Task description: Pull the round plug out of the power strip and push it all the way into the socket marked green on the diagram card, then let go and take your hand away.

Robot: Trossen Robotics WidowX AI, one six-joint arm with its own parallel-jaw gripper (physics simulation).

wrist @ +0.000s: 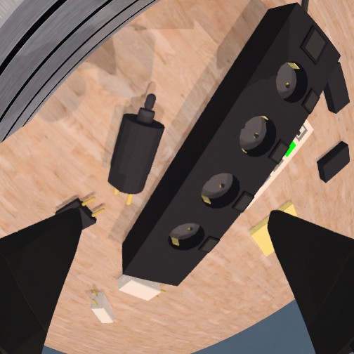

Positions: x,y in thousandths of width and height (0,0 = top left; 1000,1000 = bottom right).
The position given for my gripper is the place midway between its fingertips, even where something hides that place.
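My gripper (499,623) visible. Round plug (391,388), pale plug (411,818). Diagram card (866,366), black power strip (716,284).
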